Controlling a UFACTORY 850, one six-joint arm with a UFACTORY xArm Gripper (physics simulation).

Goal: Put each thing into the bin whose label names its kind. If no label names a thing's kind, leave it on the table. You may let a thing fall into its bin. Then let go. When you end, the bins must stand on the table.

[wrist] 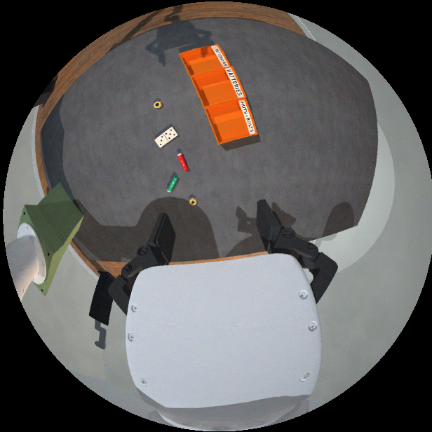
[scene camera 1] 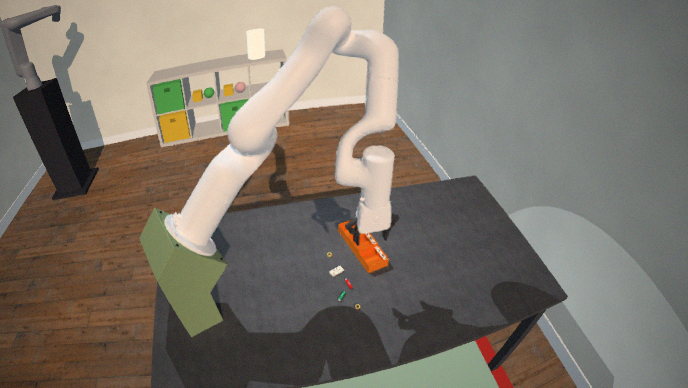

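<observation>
An orange row of three open bins stands on the table: STATIONERY (wrist: 202, 66), BATTERIES (wrist: 216, 93) and NUTS+BOLTS (scene camera 1: 378, 265) (wrist: 229, 131). The bin interiors that show hold no things. Beside the row lie a brass nut (scene camera 1: 329, 254) (wrist: 158, 104), a white domino (scene camera 1: 336, 271) (wrist: 166, 137), a red battery-like cylinder (scene camera 1: 348, 283) (wrist: 183, 162), a green one (scene camera 1: 342, 296) (wrist: 172, 184) and a second brass nut (scene camera 1: 357, 306) (wrist: 193, 201). My gripper (scene camera 1: 371, 241) (wrist: 212, 217) is open and empty, above the table; in the scene view it hides part of the bins.
The dark table (scene camera 1: 435, 250) (wrist: 310, 125) carries the green arm base (scene camera 1: 190, 280) (wrist: 52, 235) at its left end. Arm shadows fall along the near part of the table. A shelf unit (scene camera 1: 215, 63) stands by the far wall.
</observation>
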